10 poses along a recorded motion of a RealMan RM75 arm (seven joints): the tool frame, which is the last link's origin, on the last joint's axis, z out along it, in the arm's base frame.
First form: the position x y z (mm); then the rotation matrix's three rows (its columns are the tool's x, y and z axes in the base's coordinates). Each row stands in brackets.
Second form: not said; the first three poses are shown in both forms.
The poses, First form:
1: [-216 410 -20], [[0.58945 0.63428 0.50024], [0.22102 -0.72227 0.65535], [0.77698 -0.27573 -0.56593]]
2: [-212 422 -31], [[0.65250 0.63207 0.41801], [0.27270 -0.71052 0.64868], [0.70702 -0.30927 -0.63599]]
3: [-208 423 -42], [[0.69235 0.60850 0.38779], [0.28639 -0.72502 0.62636], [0.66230 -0.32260 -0.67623]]
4: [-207 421 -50], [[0.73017 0.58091 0.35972], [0.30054 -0.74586 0.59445], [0.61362 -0.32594 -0.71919]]
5: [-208 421 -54], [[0.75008 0.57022 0.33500], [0.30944 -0.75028 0.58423], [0.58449 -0.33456 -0.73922]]
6: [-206 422 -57], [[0.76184 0.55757 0.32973], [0.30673 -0.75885 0.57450], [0.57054 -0.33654 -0.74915]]
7: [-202 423 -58], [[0.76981 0.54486 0.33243], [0.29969 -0.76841 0.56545], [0.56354 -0.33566 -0.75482]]
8: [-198 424 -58], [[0.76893 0.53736 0.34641], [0.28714 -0.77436 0.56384], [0.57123 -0.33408 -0.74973]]
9: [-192 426 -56], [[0.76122 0.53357 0.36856], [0.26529 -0.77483 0.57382], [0.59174 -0.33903 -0.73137]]
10: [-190 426 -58], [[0.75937 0.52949 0.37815], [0.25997 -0.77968 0.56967], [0.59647 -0.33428 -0.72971]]
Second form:
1: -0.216 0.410 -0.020 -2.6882 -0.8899 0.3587
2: -0.212 0.422 -0.031 -2.6890 -0.7853 0.3959
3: -0.208 0.423 -0.042 -2.6965 -0.7239 0.3922
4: -0.207 0.421 -0.050 -2.7161 -0.6606 0.3905
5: -0.208 0.421 -0.054 -2.7166 -0.6242 0.3913
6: -0.206 0.422 -0.057 -2.7194 -0.6072 0.3828
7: -0.202 0.423 -0.058 -2.7232 -0.5987 0.3713
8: -0.198 0.424 -0.058 -2.7224 -0.6080 0.3574
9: -0.192 0.426 -0.056 -2.7075 -0.6332 0.3353
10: -0.190 0.426 -0.058 -2.7120 -0.6391 0.3298
